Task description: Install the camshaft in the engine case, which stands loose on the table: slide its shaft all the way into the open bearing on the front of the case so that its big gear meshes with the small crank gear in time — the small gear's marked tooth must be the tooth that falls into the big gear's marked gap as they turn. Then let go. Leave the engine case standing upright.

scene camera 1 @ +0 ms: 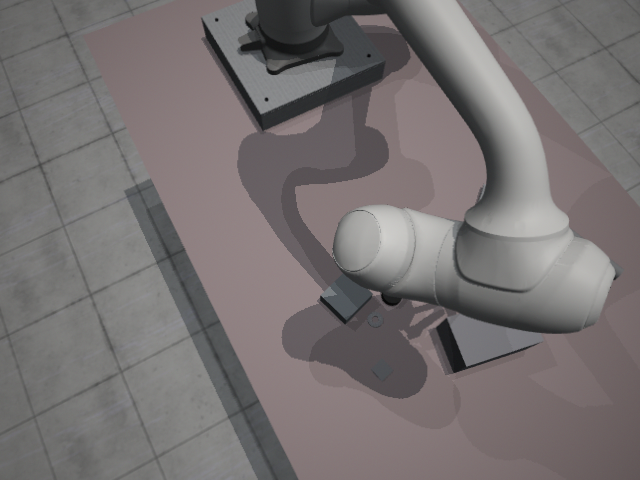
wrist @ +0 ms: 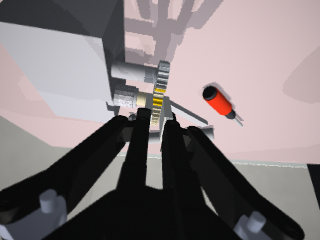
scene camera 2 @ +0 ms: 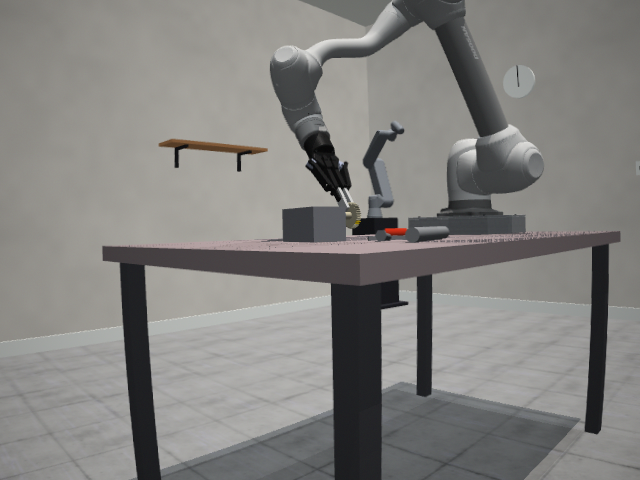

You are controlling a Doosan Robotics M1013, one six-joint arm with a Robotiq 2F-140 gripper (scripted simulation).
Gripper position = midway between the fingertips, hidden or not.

Observation:
In view: the gripper (scene camera 2: 349,210), a grey engine case (scene camera 1: 466,341) and a block (scene camera 1: 344,298).
The grey engine case is seen too in the wrist view (wrist: 71,60) and in scene camera 2 (scene camera 2: 307,224). The gripper also shows in the wrist view (wrist: 156,104). The wrist view misses the block: it is out of frame. Scene camera 2 does not show the block, which is hidden by the grey engine case.

